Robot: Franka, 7 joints.
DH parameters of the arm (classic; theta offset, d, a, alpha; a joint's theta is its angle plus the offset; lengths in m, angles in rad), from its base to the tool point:
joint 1: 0 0.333 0 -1.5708
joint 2: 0 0 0 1.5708
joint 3: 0 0.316 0.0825 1.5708
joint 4: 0 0 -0.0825 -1.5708
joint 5: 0 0.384 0 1.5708
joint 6: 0 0 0.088 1.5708
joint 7: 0 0.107 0 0
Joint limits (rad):
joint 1: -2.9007..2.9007
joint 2: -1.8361..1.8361
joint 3: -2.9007..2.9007
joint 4: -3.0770..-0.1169
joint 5: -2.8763..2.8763
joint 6: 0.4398..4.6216
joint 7: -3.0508..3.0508
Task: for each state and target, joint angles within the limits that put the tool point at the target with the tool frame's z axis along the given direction. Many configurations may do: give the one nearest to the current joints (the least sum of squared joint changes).
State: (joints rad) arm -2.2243 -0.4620 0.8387 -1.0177 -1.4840 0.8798 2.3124
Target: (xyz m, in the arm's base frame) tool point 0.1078 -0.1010 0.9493 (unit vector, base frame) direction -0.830 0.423 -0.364
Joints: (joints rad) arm -2.0999 -0.6785 0.6465 -1.3175 -1.3684 0.6984 2.3124
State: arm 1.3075 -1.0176 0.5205 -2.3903 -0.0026 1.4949 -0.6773
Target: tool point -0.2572 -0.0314 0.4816 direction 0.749 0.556 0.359
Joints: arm 2.0541 -1.4937 1.2847 -2.6526 -0.6906 1.3036 -0.6773
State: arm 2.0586 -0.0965 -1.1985 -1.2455 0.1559 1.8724 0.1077
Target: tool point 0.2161 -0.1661 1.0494 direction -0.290 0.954 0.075
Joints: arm 1.8166 -0.7754 -0.5951 -0.6718 0.4924 1.4433 0.1077
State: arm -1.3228 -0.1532 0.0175 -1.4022 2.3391 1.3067 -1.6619
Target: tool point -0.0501 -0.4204 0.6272 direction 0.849 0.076 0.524
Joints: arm -1.6334 -0.2990 -0.3167 -2.2596 1.8901 1.0217 -1.6619
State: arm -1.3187 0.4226 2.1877 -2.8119 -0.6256 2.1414 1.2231
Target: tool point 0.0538 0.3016 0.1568 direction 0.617 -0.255 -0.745
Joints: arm -1.0326 -0.0831 2.4924 -2.8245 -1.0169 2.3539 1.2231
